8 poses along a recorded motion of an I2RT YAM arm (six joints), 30 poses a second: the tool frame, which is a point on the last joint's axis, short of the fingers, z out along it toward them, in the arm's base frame.
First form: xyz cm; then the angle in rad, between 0 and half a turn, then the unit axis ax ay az.
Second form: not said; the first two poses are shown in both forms.
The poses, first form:
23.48, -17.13, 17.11, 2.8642, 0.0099, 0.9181, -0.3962
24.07, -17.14, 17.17, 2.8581, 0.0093, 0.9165, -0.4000
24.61, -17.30, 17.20, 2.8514, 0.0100, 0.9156, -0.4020
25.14, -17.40, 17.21, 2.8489, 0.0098, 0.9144, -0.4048
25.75, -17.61, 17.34, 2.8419, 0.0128, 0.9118, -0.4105
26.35, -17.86, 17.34, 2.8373, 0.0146, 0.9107, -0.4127
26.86, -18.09, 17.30, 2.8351, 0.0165, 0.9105, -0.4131
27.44, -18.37, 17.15, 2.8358, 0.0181, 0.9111, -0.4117
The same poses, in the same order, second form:
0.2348, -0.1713, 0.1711, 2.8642, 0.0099, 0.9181, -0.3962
0.2407, -0.1714, 0.1717, 2.8581, 0.0093, 0.9165, -0.4000
0.2461, -0.1730, 0.1720, 2.8514, 0.0100, 0.9156, -0.4020
0.2514, -0.1740, 0.1721, 2.8489, 0.0098, 0.9144, -0.4048
0.2575, -0.1761, 0.1734, 2.8419, 0.0128, 0.9118, -0.4105
0.2635, -0.1786, 0.1734, 2.8373, 0.0146, 0.9107, -0.4127
0.2686, -0.1809, 0.1730, 2.8351, 0.0165, 0.9105, -0.4131
0.2744, -0.1837, 0.1715, 2.8358, 0.0181, 0.9111, -0.4117

